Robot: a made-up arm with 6 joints. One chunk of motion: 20 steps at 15 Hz.
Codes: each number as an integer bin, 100 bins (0 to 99) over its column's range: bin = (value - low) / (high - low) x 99, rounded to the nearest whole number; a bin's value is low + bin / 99 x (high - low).
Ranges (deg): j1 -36..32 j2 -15..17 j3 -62..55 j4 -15..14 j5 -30..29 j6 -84..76
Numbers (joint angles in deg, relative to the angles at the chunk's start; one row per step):
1: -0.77 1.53 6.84 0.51 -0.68 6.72
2: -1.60 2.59 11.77 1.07 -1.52 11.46
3: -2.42 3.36 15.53 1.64 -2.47 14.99
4: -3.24 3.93 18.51 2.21 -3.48 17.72
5: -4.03 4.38 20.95 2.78 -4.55 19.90
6: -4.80 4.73 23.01 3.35 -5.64 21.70
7: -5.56 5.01 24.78 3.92 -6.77 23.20
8: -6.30 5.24 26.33 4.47 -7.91 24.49
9: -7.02 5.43 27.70 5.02 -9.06 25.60
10: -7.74 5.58 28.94 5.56 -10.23 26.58
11: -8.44 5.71 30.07 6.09 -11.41 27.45
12: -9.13 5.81 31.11 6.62 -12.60 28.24
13: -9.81 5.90 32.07 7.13 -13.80 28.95
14: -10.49 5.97 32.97 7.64 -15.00 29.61
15: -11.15 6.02 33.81 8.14 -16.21 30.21
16: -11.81 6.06 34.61 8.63 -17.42 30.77
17: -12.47 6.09 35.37 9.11 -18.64 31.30
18: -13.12 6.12 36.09 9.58 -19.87 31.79
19: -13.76 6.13 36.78 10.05 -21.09 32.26
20: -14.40 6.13 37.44 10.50 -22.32 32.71
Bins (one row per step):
1: 51 51 58 53 49 56
2: 50 54 62 55 48 59
3: 49 57 66 57 46 61
4: 48 59 68 59 44 63
5: 47 60 70 61 43 64
6: 45 61 72 63 41 65
7: 44 62 73 65 39 66
8: 43 63 75 66 37 67
9: 42 63 76 68 35 68
10: 41 64 77 70 33 68
11: 40 64 78 72 31 69
12: 39 64 79 74 29 69
13: 38 65 80 76 27 70
14: 37 65 80 77 25 70
15: 36 65 81 79 23 71
16: 35 65 82 81 21 71
17: 34 65 82 82 19 71
18: 33 65 83 84 17 72
19: 32 65 84 86 15 72
20: 31 65 84 87 13 72

